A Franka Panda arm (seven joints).
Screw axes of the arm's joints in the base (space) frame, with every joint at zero. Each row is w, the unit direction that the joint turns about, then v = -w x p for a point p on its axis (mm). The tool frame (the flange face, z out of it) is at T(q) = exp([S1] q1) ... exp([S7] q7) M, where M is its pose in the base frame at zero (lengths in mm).
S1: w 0 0 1 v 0 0 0
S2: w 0 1 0 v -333 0 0
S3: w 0 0 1 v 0 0 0
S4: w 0 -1 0 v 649 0 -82.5
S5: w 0 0 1 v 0 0 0
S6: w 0 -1 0 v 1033 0 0
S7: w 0 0 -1 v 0 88 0
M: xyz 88 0 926 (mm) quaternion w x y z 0 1 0 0
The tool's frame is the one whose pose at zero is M.
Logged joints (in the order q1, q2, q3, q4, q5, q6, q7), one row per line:
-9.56, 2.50, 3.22, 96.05, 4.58, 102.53, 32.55
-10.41, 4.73, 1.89, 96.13, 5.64, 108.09, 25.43
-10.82, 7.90, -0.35, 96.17, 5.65, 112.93, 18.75
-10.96, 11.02, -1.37, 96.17, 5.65, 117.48, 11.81
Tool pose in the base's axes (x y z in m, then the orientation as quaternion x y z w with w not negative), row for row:
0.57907, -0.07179, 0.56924, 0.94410, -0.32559, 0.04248, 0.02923
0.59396, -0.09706, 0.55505, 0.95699, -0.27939, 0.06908, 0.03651
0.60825, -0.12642, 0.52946, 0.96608, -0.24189, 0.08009, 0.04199
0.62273, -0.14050, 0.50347, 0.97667, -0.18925, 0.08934, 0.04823
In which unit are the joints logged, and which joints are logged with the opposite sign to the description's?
The joints are logged in degrees. Opposite sign: q4, q5.
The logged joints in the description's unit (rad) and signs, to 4 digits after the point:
-0.1669, 0.0436, 0.0562, -1.6764, -0.0799, 1.7895, 0.5681
-0.1817, 0.0826, 0.0330, -1.6778, -0.0984, 1.8865, 0.4438
-0.1888, 0.1379, -0.0061, -1.6785, -0.0986, 1.9710, 0.3272
-0.1913, 0.1923, -0.0239, -1.6785, -0.0986, 2.0504, 0.2061

